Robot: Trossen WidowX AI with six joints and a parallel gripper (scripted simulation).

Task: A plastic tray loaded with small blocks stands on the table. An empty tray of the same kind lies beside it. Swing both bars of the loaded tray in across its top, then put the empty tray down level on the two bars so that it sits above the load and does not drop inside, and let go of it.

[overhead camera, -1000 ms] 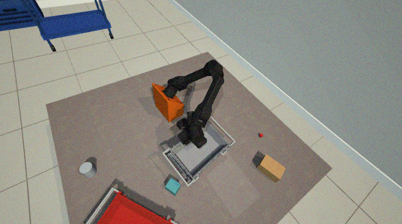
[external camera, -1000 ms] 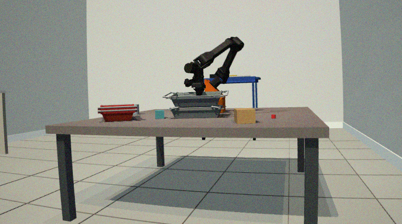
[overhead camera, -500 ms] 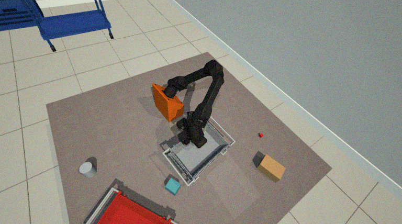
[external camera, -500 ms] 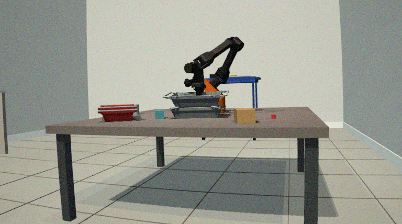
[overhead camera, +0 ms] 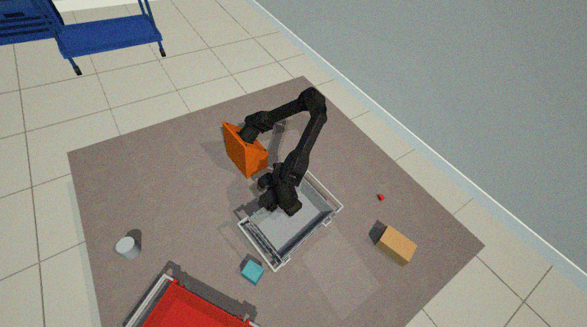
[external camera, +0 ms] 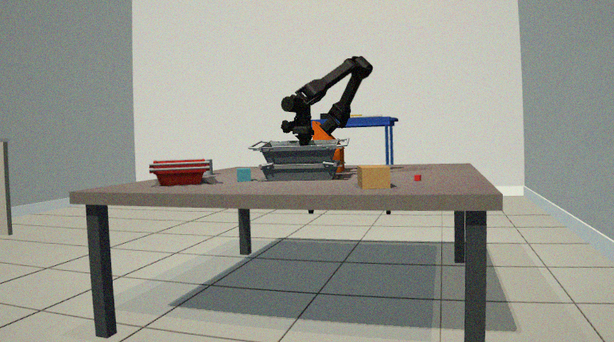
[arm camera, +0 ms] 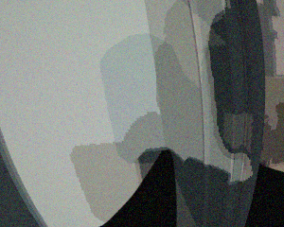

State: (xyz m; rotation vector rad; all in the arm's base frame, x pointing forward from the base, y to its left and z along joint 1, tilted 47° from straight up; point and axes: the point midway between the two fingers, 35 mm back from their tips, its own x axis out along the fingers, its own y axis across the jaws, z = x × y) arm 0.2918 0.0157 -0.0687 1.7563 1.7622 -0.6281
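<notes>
Now: the tray 80 mm ahead of my gripper tip and 30 mm above it. Round my gripper tip: teal cube (130 mm ahead, 210 mm to the right, 70 mm below); tan box (390 mm ahead, 280 mm to the left, 60 mm below); grey cylinder (200 mm behind, 500 mm to the right, 60 mm below).
</notes>
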